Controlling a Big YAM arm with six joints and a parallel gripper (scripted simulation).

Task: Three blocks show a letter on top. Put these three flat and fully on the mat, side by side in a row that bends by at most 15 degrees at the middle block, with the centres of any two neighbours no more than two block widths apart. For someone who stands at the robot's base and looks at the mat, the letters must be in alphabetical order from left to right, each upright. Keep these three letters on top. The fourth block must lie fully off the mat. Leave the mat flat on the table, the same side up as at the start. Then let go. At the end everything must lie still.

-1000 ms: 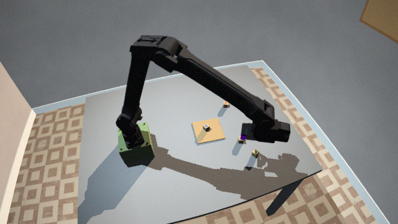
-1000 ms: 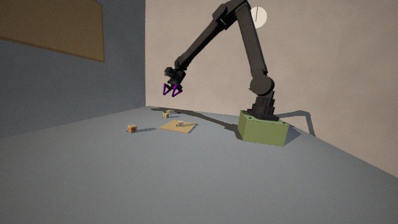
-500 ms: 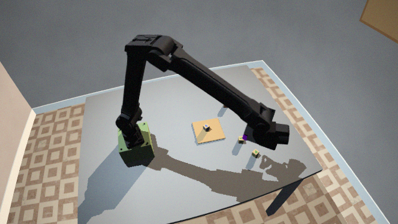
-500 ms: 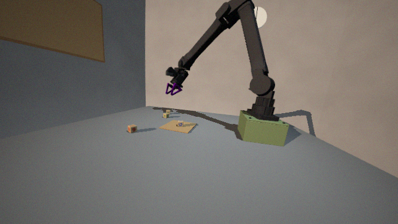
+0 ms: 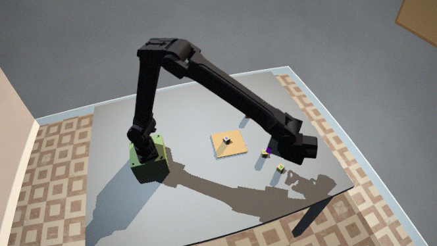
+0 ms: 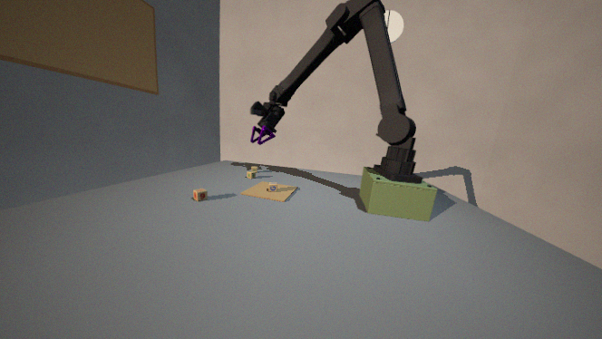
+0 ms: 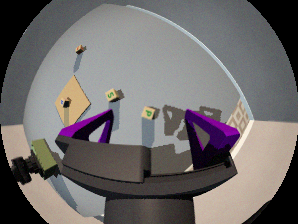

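Now: the tan mat 12 cm behind my hand, 24 cm to the left of it and 14 cm below it. Round my hand: block 1 cm to the left, 13 cm below.
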